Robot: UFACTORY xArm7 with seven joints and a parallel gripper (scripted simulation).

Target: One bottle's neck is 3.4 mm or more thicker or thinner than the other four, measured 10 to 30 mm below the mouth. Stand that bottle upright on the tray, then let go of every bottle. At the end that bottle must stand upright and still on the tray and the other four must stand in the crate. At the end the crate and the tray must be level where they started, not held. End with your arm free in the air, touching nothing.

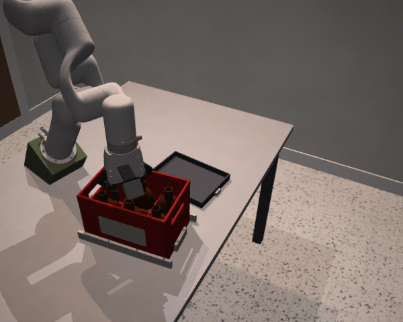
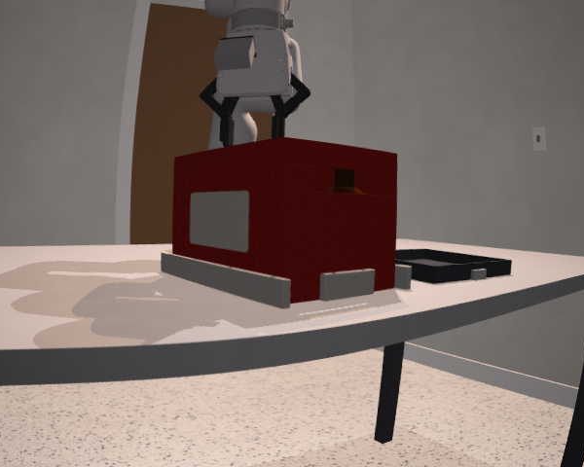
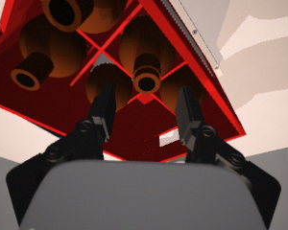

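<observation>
The red crate is 11 cm below my hand and 4 cm to the left of it. From my hand the other things lie so: black tray 33 cm to the left, 18 cm below, 4 cm ahead.
</observation>
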